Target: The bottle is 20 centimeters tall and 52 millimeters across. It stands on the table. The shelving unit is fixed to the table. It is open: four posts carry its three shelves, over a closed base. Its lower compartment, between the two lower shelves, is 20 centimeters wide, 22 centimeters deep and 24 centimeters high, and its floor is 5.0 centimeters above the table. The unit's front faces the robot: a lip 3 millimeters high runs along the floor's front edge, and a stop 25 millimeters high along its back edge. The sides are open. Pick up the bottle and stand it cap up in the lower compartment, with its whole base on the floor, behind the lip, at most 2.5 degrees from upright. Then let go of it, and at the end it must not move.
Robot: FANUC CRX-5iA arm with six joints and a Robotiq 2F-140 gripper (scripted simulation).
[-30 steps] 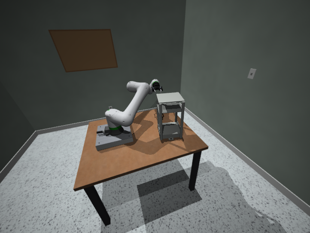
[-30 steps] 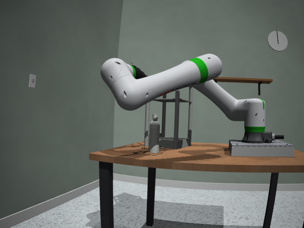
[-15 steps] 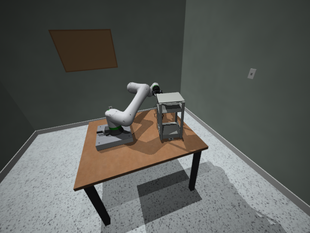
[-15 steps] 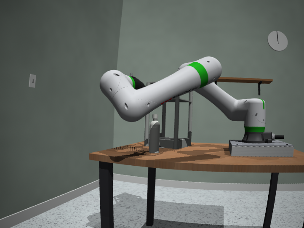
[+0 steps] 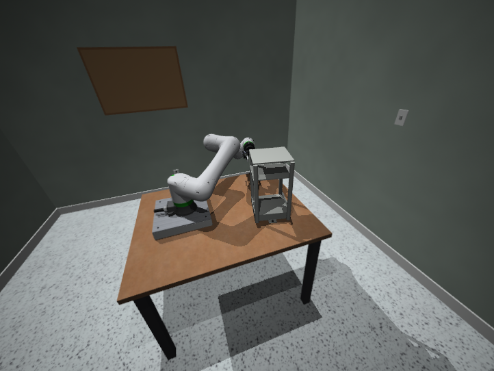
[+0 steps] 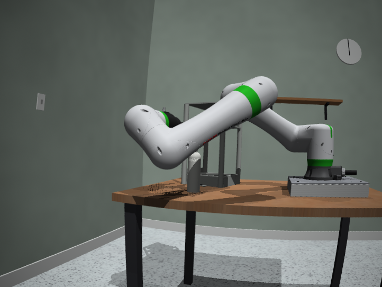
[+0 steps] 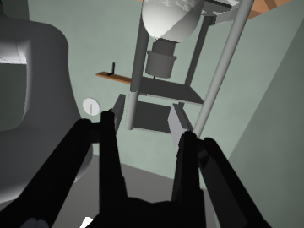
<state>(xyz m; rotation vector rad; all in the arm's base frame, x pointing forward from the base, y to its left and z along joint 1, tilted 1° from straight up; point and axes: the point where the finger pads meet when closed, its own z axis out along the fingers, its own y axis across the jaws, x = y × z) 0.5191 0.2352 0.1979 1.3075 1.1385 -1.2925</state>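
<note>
Right now the bottle is 120 mm below my hand. Also, from my hand: shelving unit 330 mm to the right, 50 mm below, 30 mm ahead.
</note>
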